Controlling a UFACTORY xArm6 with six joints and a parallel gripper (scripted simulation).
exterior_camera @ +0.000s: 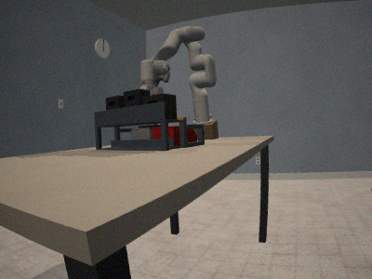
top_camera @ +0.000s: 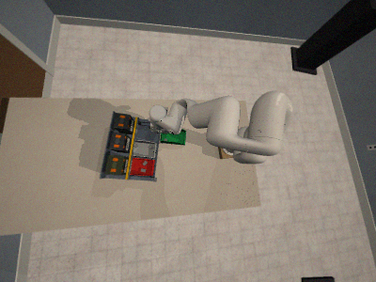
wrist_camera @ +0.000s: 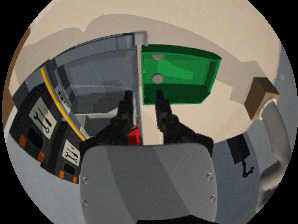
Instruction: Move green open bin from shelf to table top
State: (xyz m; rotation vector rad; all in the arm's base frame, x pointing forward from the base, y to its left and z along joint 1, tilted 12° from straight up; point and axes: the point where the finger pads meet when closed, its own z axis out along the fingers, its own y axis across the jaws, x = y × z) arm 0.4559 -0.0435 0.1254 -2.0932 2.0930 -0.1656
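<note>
Right now my hand is 80 mm past the green open bin and 100 mm above it. Round my hand: yellow strip (160 mm ahead, 110 mm to the left, 30 mm below); then red bin (110 mm ahead, 220 mm to the left, 90 mm below); then grey bin (110 mm ahead, 110 mm to the left, 90 mm below).
</note>
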